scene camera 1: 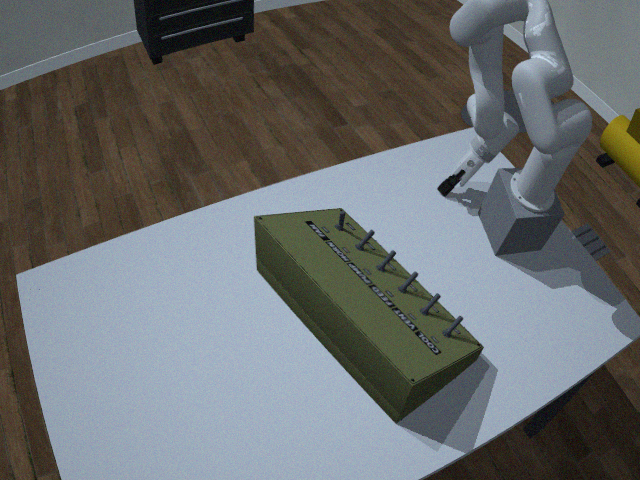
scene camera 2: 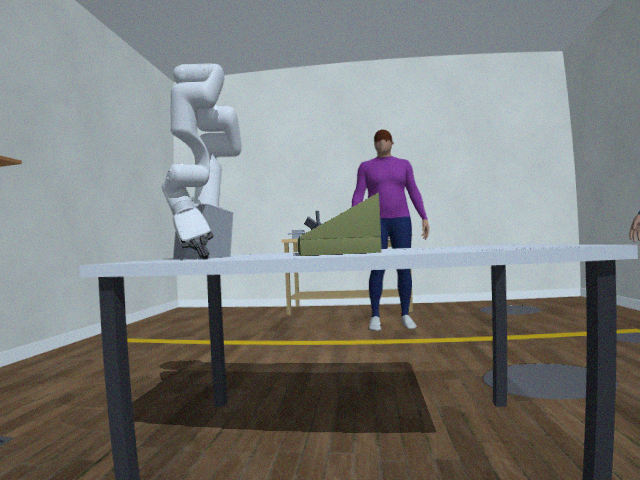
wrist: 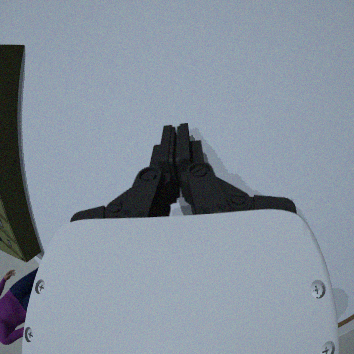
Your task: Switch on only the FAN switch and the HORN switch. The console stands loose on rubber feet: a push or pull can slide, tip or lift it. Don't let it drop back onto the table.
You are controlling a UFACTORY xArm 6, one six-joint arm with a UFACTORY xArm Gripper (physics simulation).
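Frame: origin at the arm's base, x right, y ahead, z up, level; metres.
Seen in the pictures: gripper, fingertip midpoint: (scene camera 1: 441, 192) (scene camera 2: 206, 258) (wrist: 178, 142); arm's base at its link origin: (scene camera 1: 532, 191) (scene camera 2: 205, 209).
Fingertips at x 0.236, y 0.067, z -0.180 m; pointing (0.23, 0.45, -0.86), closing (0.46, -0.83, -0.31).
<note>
Pixels of each thing's middle, then the offset from my fingertips to it.
- olive console at the middle of its body: (scene camera 1: 364, 303) (scene camera 2: 335, 235) dx -0.208, dy +0.428, dz +0.061 m
- FAN lever at the middle of its body: (scene camera 1: 341, 219) dx -0.023, dy +0.362, dz +0.116 m
- HORN lever at the middle of its body: (scene camera 1: 366, 238) dx -0.094, dy +0.345, dz +0.109 m
- PUMP lever at the middle of its body: (scene camera 1: 387, 259) dx -0.166, dy +0.340, dz +0.109 m
- FEED lever at the middle of its body: (scene camera 1: 409, 280) dx -0.238, dy +0.335, dz +0.109 m
- VENT lever at the middle of its body: (scene camera 1: 432, 302) dx -0.309, dy +0.330, dz +0.109 m
- COOL lever at the middle of its body: (scene camera 1: 454, 325) dx -0.381, dy +0.325, dz +0.109 m
The olive console (scene camera 1: 320, 268) (scene camera 2: 356, 232) (wrist: 10, 125) sits level on the table, its low edge toward the robot base. The FAN lever (scene camera 1: 341, 221) stands more upright, tilted toward the ON side compared with the others. The HORN lever (scene camera 1: 366, 239) leans toward the low edge, the OFF side, as do the PUMP lever (scene camera 1: 387, 260), FEED lever (scene camera 1: 408, 281), VENT lever (scene camera 1: 430, 304) and COOL lever (scene camera 1: 453, 326). My gripper (scene camera 1: 443, 191) (scene camera 2: 203, 254) (wrist: 178, 142) is shut and empty, low over the table, well apart from the console on its low-edge side. The levers do not show in the wrist view.
The white table (scene camera 1: 155, 335) (scene camera 2: 465, 254) carries the console and the grey robot base (scene camera 1: 516, 222) (scene camera 2: 219, 227), which is close behind the gripper. A person (scene camera 2: 385, 186) stands beyond the table. A dark drawer cabinet (scene camera 1: 196, 25) stands on the floor far off.
</note>
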